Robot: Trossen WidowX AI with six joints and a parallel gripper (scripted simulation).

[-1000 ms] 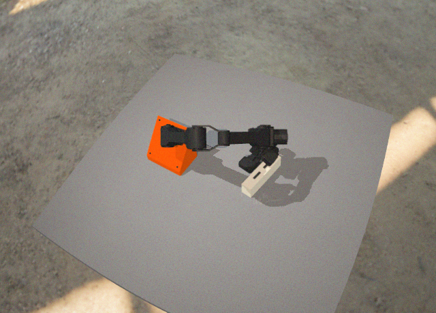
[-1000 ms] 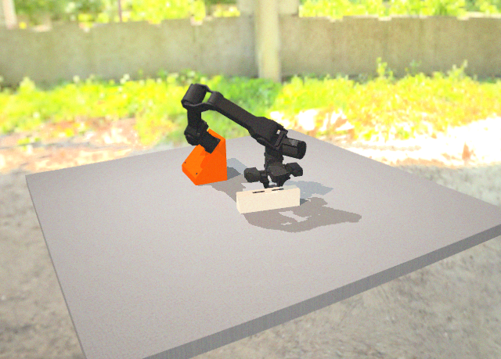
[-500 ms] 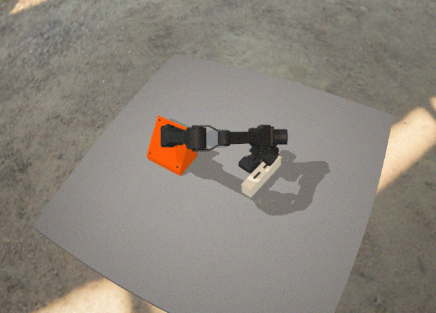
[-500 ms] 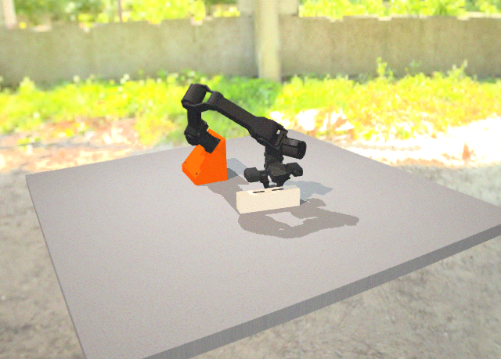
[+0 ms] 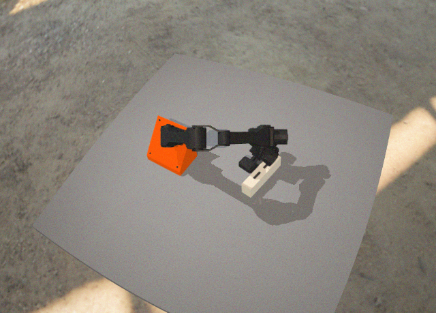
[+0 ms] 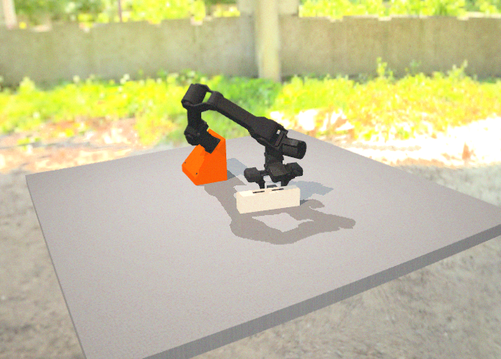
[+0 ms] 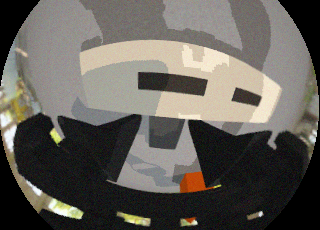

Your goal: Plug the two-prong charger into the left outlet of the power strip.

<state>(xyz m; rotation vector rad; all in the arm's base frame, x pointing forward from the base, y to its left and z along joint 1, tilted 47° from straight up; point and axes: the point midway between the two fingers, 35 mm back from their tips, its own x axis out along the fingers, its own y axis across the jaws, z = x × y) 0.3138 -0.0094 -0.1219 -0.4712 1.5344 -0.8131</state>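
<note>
Right now the grey charger is 2 cm ahead of my gripper tip and 1 cm above it.
</note>
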